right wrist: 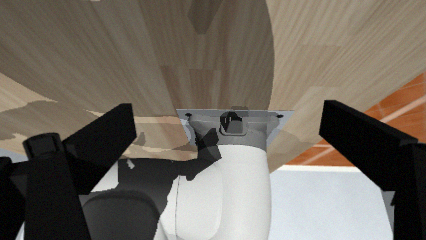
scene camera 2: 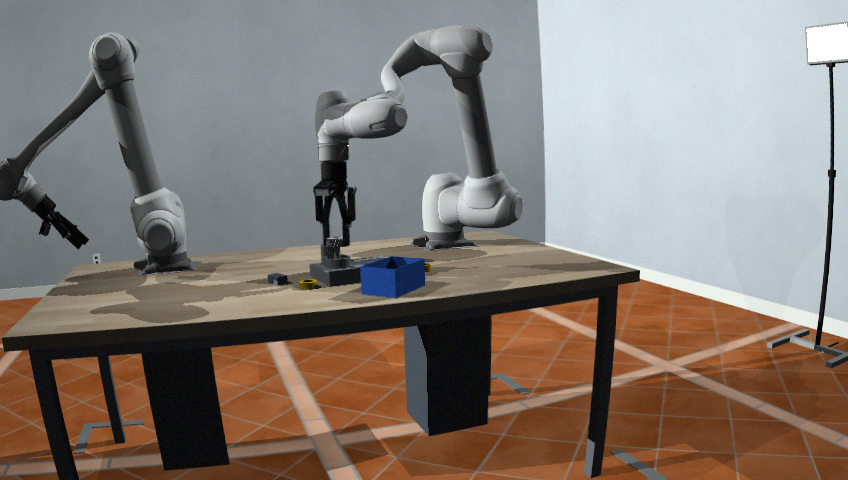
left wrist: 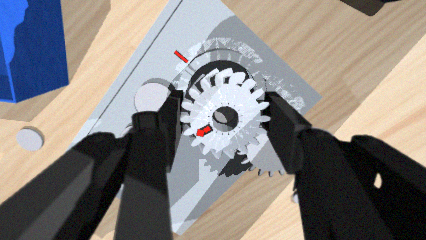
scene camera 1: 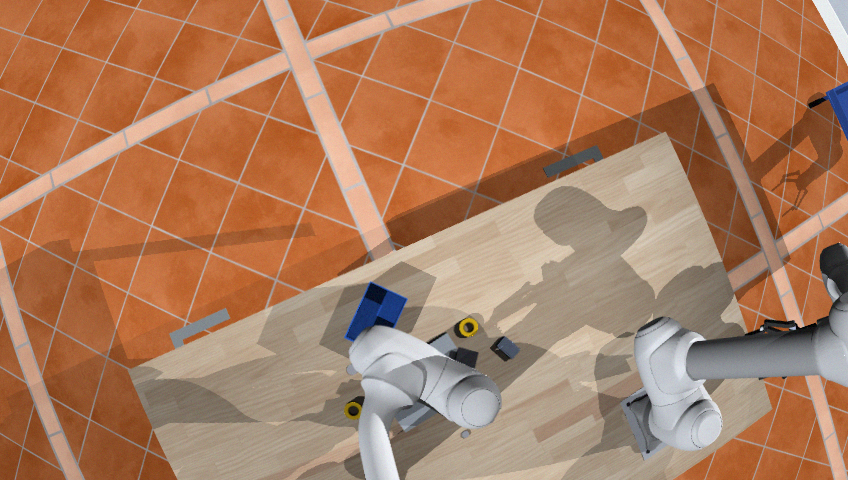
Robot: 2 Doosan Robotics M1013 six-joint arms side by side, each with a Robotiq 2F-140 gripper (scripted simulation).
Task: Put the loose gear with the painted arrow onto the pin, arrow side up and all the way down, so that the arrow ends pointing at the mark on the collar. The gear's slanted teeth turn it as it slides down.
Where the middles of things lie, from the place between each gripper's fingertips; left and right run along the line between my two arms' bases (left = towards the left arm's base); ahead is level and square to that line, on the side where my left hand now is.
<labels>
The gear with arrow (left wrist: 216, 89) lies 20 mm below my left hand (scene camera 2: 336, 245). Also, from my left hand: blue bin (scene camera 2: 392, 277): 200 mm ahead, 110 mm to the left, 110 mm below.
The gear with arrow is 87 cm to the left of my right hand (scene camera 2: 83, 244), 40 cm ahead of it and 1 cm below it. From my right hand the other things lie so: blue bin 97 cm to the left, 61 cm ahead, 10 cm below.
</labels>
